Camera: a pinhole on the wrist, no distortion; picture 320 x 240 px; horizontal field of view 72.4 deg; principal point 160.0 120.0 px. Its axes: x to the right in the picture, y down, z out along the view. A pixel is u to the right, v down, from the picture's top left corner.
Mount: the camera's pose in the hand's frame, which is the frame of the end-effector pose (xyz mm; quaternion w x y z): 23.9 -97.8 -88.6 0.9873 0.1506 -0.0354 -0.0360
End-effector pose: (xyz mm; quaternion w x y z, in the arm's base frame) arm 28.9 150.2 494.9 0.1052 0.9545 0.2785 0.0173
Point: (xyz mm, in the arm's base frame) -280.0 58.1 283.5
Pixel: outside the picture
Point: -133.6 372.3 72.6
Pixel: 167 70
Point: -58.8 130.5 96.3
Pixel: 128 177
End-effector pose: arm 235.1 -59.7 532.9 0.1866 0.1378 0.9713 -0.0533
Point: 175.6 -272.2 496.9
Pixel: 171 20
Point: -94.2 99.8 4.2
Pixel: outside the picture
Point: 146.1 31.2 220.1
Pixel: outside the picture
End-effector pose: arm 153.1 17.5 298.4 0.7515 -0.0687 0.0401 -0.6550
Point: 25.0 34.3 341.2
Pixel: 74 120
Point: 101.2 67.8 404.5
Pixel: 73 229
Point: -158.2 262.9 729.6
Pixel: 62 79
